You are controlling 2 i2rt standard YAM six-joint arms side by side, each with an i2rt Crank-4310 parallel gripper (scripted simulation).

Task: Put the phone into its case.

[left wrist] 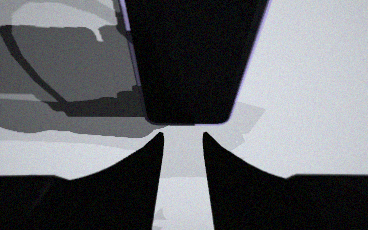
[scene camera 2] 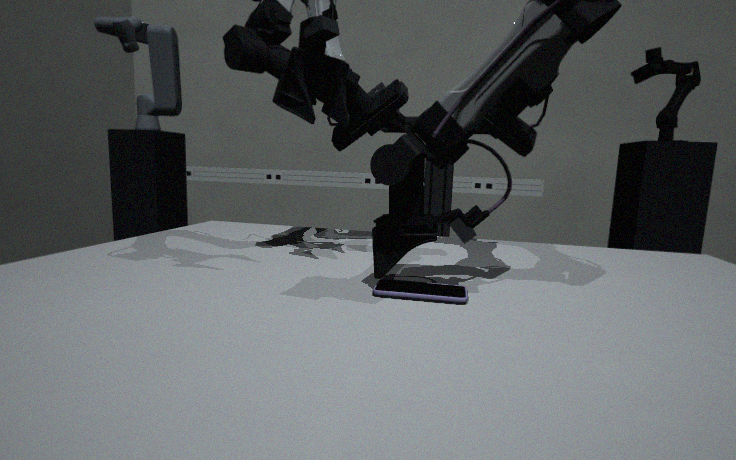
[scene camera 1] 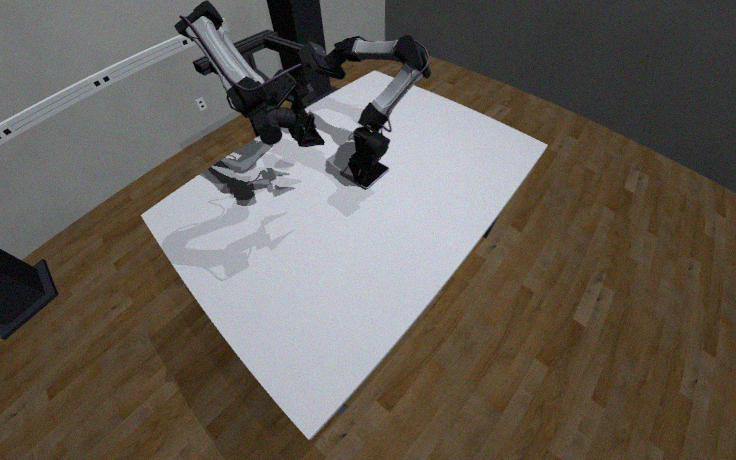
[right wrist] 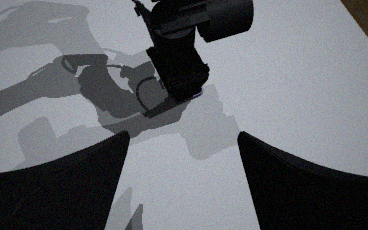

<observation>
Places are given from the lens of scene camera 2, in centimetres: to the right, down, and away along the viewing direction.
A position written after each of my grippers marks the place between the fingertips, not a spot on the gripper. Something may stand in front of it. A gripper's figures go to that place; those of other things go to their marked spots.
my left gripper (scene camera 2: pixel 379 276): 2, 8, 71
my right gripper (scene camera 2: pixel 332 123): -6, -19, 74
phone (scene camera 2: pixel 384 285): 3, 9, 70
phone case (scene camera 2: pixel 387 294): 3, 10, 67
</observation>
